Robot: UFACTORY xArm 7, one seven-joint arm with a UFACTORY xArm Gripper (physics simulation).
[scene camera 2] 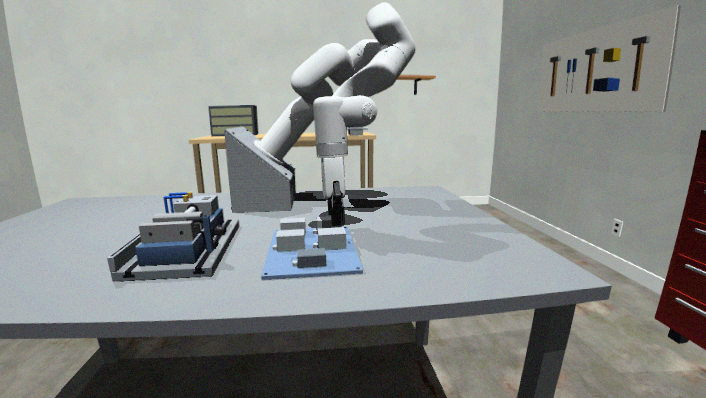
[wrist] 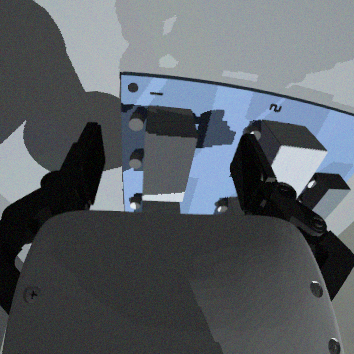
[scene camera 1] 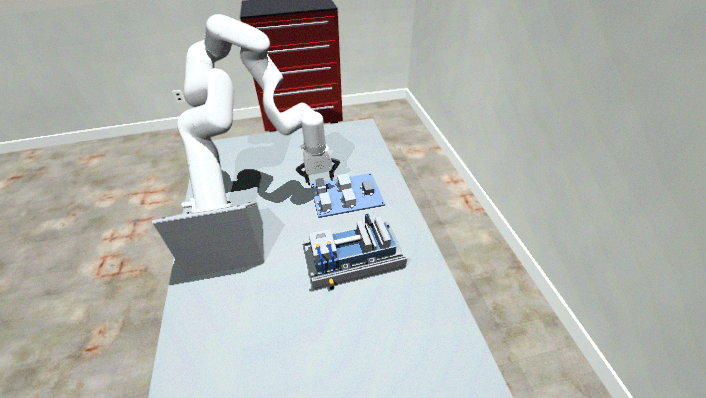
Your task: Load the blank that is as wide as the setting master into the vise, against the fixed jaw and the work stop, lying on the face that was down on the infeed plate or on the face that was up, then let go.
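Places are measured from the arm's base along level axes (x ahead, y left, z up), in millimetres.
Where they show: gripper, fingertip midpoint: point(scene camera 2: 336, 219) point(wrist: 170, 145) point(scene camera 1: 320, 180); arm's base at its link origin: point(scene camera 2: 268, 153) point(scene camera 1: 212, 209).
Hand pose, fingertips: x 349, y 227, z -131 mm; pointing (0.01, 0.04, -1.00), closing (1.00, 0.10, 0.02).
Each offset is from my fingertips to the top centre of the thing. "spot": to the spot under its first point.
My gripper point(scene camera 1: 320, 180) point(scene camera 2: 338, 224) point(wrist: 170, 145) is open and empty. In the wrist view its fingers stand on either side of a grey blank @(dz +4, dx +0, dy -18 mm) point(wrist: 167, 165) at mark 1 of the blue infeed plate @(dz -32, dx +97, dy -57 mm) point(scene camera 1: 370, 201) point(scene camera 2: 340, 267) point(wrist: 210, 92); their exact height is unclear. The blank at mark 2 @(spot: dz +4, dx +94, dy -27 mm) point(scene camera 1: 344, 181) point(scene camera 2: 331, 238) point(wrist: 300, 162) lies just beyond the right finger. Two more blanks @(dz +4, dx +9, dy -108 mm) point(scene camera 1: 325, 201) @(dz +4, dx +99, dy -102 mm) point(scene camera 1: 348, 197) and a darker block @(dz -7, dx +183, dy -51 mm) point(scene camera 1: 368, 187) point(scene camera 2: 311, 258) also lie on the plate. The vise @(dz +59, dx +73, dy -350 mm) point(scene camera 1: 350, 247) point(scene camera 2: 170, 253) has its fixed jaw point(scene camera 1: 382, 232) point(scene camera 2: 167, 232) at the outer end. I cannot tell which block is the setting master.
The arm's grey pedestal point(scene camera 1: 215, 245) point(scene camera 2: 260, 185) stands on the table left of the vise in scene camera 1. Blue hoses @(spot: dz +61, dx -33, dy -428 mm) point(scene camera 1: 321, 260) rise at the vise's near end there. Locating pins @(dz -24, dx -24, dy -2 mm) point(wrist: 135, 122) stand beside the blank at mark 1. A red drawer cabinet point(scene camera 1: 300, 62) stands behind the table.
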